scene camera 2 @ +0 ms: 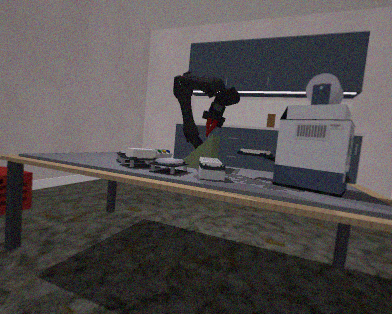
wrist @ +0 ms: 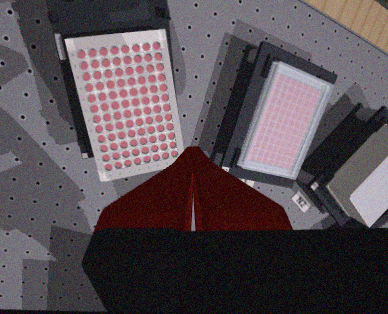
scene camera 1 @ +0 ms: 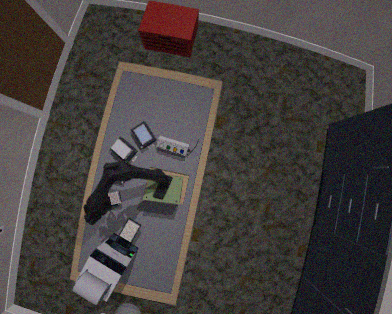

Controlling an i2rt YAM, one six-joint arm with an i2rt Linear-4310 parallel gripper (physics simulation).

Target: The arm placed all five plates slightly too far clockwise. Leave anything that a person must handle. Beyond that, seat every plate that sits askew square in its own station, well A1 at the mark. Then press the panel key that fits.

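My gripper is shut and empty, its red fingers pointing down above the green slanted board. In the wrist view, a plate with pink wells lies at the left by a dark holder. A plate with a clear cover sits in a dark station at the centre right. A grey plate with a white top is partly cut off at the right, by the label N2. The overhead view shows a bluish plate, a white plate, a small plate and one at the machine. The key panel has coloured keys.
The green slanted board stands beside the arm. A large white and dark machine stands at one table end. A cable runs from the panel. A red cabinet stands beyond the table.
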